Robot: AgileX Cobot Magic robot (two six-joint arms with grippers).
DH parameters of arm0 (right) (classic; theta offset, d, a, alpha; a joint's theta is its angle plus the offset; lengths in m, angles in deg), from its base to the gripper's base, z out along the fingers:
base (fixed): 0 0 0 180
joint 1: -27.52 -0.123 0 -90
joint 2: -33.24 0 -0.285 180
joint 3: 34.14 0 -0.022 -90
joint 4: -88.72 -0.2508 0 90
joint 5: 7.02 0 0.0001 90
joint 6: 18.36 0.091 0 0
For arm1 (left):
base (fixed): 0 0 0 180
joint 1: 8.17 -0.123 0 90
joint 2: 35.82 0 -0.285 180
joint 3: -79.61 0 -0.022 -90
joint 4: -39.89 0.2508 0 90
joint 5: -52.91 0 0.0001 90
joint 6: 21.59 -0.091 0 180
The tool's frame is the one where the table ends.
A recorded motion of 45 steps. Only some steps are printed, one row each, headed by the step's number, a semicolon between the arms.
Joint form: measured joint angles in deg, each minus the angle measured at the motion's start. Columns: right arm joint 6, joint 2, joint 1, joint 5, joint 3, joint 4; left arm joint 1, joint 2, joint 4, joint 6, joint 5, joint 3.
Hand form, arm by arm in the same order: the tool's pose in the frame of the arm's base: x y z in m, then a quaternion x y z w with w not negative. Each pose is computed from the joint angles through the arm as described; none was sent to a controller.
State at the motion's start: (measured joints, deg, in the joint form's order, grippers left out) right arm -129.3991 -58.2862 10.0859 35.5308 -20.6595 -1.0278; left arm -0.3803 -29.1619 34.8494 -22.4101 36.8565 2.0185
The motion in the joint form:
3: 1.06 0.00 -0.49 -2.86 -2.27 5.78; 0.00 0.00 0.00 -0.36 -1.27 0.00
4: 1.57 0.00 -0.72 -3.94 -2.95 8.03; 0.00 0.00 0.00 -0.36 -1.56 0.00
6: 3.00 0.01 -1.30 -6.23 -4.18 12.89; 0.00 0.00 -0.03 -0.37 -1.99 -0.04
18: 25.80 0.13 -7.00 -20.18 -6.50 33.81; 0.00 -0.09 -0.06 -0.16 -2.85 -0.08
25: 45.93 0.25 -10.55 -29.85 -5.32 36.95; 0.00 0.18 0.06 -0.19 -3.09 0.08
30: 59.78 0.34 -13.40 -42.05 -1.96 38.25; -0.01 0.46 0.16 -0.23 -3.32 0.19
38: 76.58 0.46 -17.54 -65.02 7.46 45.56; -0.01 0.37 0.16 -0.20 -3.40 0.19
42: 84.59 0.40 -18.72 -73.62 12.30 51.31; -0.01 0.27 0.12 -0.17 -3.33 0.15
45: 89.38 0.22 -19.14 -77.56 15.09 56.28; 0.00 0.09 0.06 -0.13 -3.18 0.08
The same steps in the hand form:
3: 0.2904 0.1548 0.3527 -0.47867 0.62324 0.22363 0.57657; 0.0526 -0.0096 0.1848 0.03636 0.77357 -0.07303 0.62843
4: 0.2915 0.1548 0.3542 -0.48729 0.62299 0.20690 0.57587; 0.0525 -0.0096 0.1844 0.03657 0.77516 -0.07298 0.62647
6: 0.2934 0.1550 0.3566 -0.50339 0.62317 0.17278 0.57306; 0.0523 -0.0097 0.1835 0.03682 0.77771 -0.07304 0.62327
18: 0.2964 0.1663 0.3616 -0.46134 0.67821 0.09779 0.56359; 0.0519 -0.0098 0.1820 0.03589 0.78215 -0.07427 0.61760
25: 0.2953 0.1750 0.3620 -0.32952 0.73277 0.14724 0.57687; 0.0521 -0.0097 0.1823 0.03684 0.78402 -0.07311 0.61531
30: 0.2951 0.1769 0.3537 -0.20856 0.75441 0.16928 0.59893; 0.0522 -0.0097 0.1823 0.03771 0.78615 -0.07196 0.61267
38: 0.2870 0.1713 0.3259 -0.08654 0.73390 0.14848 0.65716; 0.0521 -0.0097 0.1823 0.03755 0.78610 -0.07216 0.61272
42: 0.2799 0.1684 0.3115 -0.06372 0.71380 0.14897 0.68135; 0.0520 -0.0097 0.1823 0.03710 0.78542 -0.07267 0.61356
45: 0.2751 0.1683 0.3026 -0.06889 0.70126 0.15381 0.69270; 0.0519 -0.0097 0.1822 0.03649 0.78404 -0.07347 0.61527

